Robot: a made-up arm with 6 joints.
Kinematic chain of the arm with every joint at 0, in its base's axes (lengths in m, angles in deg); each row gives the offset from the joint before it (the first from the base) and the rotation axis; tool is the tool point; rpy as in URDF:
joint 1: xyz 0 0 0.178 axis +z
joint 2: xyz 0 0 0 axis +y
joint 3: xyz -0.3 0 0.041 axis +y
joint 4: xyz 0.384 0 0.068 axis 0.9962 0 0.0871
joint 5: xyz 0 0 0 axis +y
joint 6: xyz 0.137 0 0.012 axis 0.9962 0 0.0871
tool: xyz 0 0 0 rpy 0 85 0
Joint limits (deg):
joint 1: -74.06..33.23
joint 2: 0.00..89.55
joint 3: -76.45..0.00
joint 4: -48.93..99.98
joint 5: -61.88..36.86
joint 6: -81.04..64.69
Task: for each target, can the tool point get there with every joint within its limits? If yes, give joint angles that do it. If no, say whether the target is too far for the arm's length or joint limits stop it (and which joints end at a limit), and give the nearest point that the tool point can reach.
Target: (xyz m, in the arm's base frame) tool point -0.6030 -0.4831 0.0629
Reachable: no: joint limits stop it (at a limit: joint 1, joint 2, joint 5) | nearest point -0.0397 -0.3026 0.0931 | short by 0.592 m
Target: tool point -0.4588 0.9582 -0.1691
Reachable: no: too far | nearest point 0.0557 0.1351 -0.0146 | short by 0.983 m
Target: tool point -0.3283 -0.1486 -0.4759
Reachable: no: joint limits stop it (at a limit: joint 1, joint 2, joint 3, joint 4) | nearest point -0.0421 -0.1238 -0.0208 | short by 0.538 m
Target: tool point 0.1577 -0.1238 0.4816
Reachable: yes | joints -53.16 15.52 -20.08 -37.12 -38.77 -13.89
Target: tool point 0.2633 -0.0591 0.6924
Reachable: yes | joints -14.45 45.49 -68.54 52.57 4.45 -18.20
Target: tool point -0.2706 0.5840 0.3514
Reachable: no: joint limits stop it (at a limit: joint 2, joint 3, joint 5) | nearest point -0.1625 0.3506 0.6904 | short by 0.425 m
